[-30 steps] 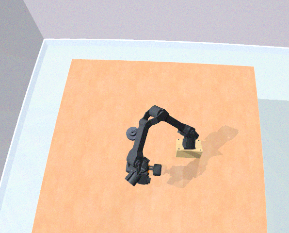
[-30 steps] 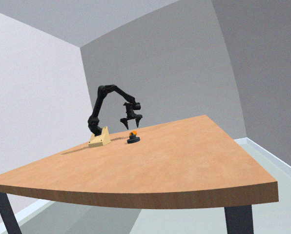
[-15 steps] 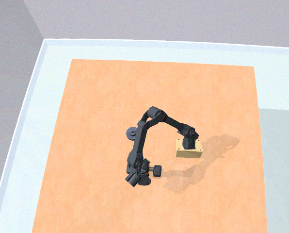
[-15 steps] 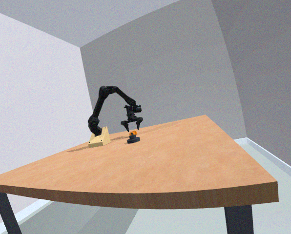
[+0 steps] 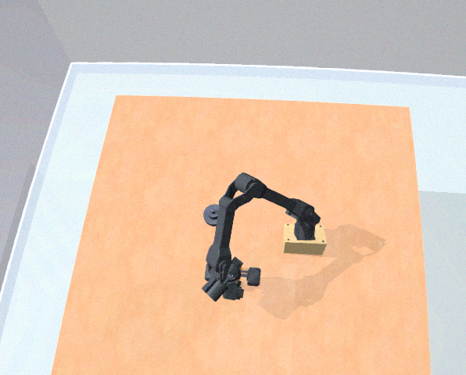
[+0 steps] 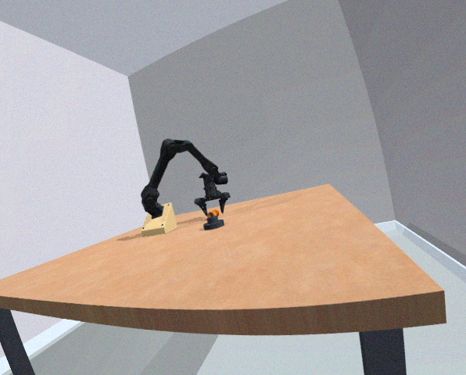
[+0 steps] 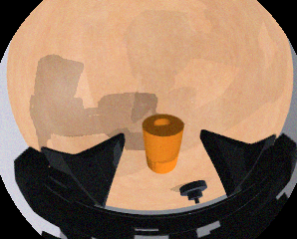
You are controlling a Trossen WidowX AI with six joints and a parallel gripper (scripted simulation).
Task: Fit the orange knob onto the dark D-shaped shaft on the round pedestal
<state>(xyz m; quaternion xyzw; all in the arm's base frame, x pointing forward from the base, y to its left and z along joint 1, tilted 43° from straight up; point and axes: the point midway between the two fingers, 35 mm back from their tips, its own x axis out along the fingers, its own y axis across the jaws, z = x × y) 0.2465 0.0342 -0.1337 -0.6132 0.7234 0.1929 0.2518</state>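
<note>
Right now the orange knob is 10 mm to the right of my gripper tip. From my gripper tip the other things lie so: dark round pedestal (70 mm ahead, 240 mm to the right, 10 mm above).
</note>
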